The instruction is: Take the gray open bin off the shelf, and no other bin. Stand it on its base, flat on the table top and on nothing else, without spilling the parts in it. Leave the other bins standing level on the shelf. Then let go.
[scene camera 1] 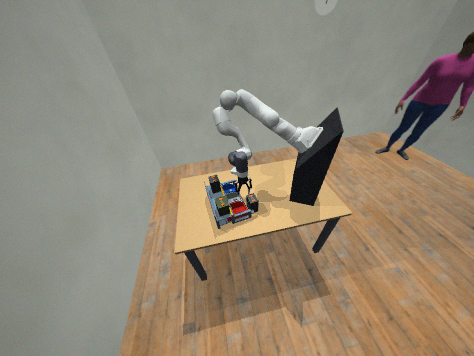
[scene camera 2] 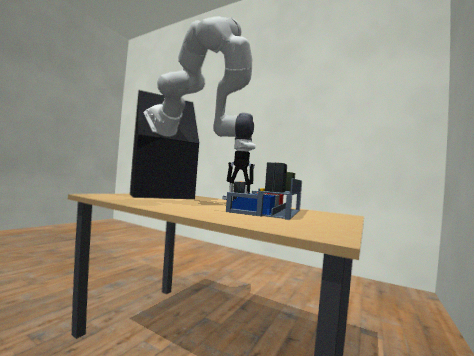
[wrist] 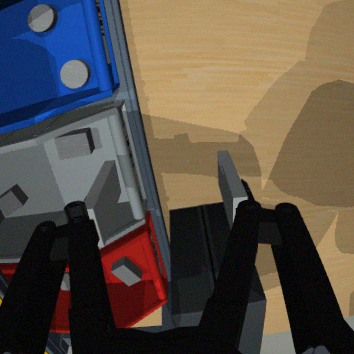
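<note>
The gray open bin (scene camera 1: 234, 199) (wrist: 65, 185) sits on the blue-gray shelf (scene camera 2: 296, 189) (wrist: 149, 165) between the blue bin (scene camera 1: 229, 187) (scene camera 2: 245, 203) (wrist: 30, 55) and the red bin (scene camera 1: 238, 208) (wrist: 137, 295). It holds small gray block-shaped parts. My gripper (scene camera 1: 244, 192) (scene camera 2: 240, 189) (wrist: 166, 171) is partly open with nothing between its fingers. In the wrist view one fingertip shows over the gray bin's inside near its front wall and the red bin's side; the other shows beyond the shelf's front rail. The fingertips' exact height above the bin is hard to tell.
A black box (scene camera 1: 252, 202) (wrist: 190, 260) stands on the table (scene camera 1: 280, 220) beside the shelf front, close to the outer finger. Two dark boxes (scene camera 1: 214, 182) (scene camera 1: 222, 205) stand at the back of the shelf. The tall black block (scene camera 1: 317, 165) (scene camera 2: 164, 165) stands by the arm's base.
</note>
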